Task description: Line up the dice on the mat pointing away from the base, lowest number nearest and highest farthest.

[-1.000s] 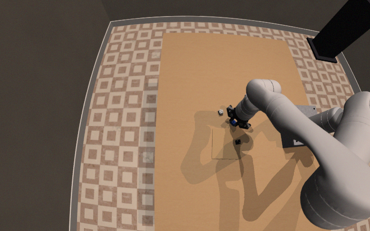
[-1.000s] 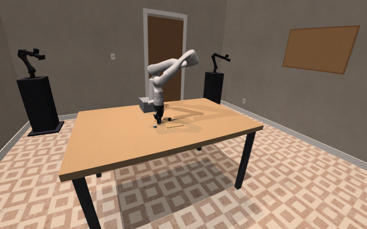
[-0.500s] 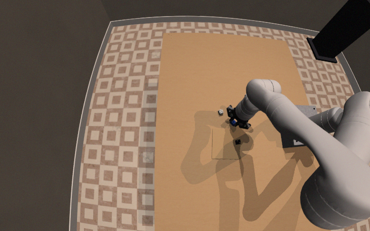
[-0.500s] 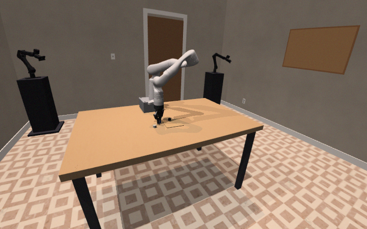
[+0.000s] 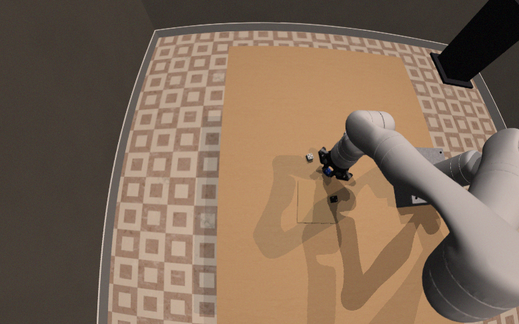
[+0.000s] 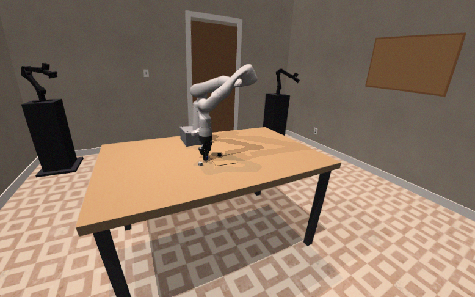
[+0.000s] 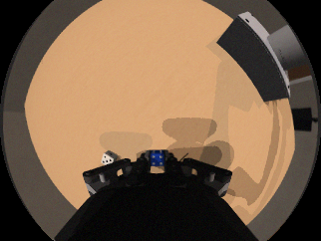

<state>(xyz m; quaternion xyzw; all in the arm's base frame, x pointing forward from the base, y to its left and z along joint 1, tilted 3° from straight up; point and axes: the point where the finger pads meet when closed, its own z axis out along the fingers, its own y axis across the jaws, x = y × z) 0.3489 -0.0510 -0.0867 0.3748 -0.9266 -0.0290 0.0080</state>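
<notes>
Now: the mat 40 mm ahead of my hand, 100 mm to the left of it and 20 mm below it. Also, from my hand: blue die (10 mm below); black die (10 mm behind, 100 mm to the left, 10 mm below); white die (60 mm ahead, 50 mm to the right, 10 mm below).
</notes>
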